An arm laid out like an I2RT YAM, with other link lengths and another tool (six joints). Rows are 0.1 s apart.
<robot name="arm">
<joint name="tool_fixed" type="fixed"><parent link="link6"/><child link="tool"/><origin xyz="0.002 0.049 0" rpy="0 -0.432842 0.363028"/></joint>
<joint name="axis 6" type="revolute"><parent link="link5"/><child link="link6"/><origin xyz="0.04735 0 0.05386" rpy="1.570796 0 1.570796"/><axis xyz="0 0 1"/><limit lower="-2.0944" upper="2.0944"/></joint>
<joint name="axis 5" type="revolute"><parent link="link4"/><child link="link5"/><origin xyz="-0.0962 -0.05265 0.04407" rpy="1.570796 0 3.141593"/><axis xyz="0 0 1"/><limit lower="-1.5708" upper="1.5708"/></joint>
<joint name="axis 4" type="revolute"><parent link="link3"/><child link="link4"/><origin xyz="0.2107 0.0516 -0.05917" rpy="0 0 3.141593"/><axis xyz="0 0 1"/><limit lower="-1.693" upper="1.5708"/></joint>
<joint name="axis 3" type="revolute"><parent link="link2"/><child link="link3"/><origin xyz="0 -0.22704 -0.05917" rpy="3.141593 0 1.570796"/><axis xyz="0 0 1"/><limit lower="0" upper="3.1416"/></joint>
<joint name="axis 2" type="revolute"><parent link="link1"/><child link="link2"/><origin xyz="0.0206 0.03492 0.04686" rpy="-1.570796 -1.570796 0"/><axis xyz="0 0 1"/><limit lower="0" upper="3.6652"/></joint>
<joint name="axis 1" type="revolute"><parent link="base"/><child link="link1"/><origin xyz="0 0 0.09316" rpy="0 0 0"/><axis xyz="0 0 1"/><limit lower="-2.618" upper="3.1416"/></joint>
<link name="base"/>
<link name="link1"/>
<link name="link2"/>
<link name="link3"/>
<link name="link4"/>
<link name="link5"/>
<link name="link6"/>
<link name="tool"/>
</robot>
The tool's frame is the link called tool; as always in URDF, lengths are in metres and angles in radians.
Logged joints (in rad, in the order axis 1, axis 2, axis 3, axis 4, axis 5, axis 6), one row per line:
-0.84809 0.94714 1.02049 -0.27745 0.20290 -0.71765
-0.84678 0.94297 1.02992 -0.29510 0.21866 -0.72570
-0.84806 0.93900 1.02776 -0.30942 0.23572 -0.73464
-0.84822 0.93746 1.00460 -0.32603 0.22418 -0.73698
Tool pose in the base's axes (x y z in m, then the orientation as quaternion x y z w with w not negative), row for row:
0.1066 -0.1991 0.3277 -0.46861 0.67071 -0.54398 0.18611
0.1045 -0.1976 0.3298 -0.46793 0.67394 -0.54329 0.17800
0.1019 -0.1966 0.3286 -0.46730 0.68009 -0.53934 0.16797
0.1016 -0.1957 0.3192 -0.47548 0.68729 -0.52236 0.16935
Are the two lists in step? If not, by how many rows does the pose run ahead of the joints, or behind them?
They are in step.
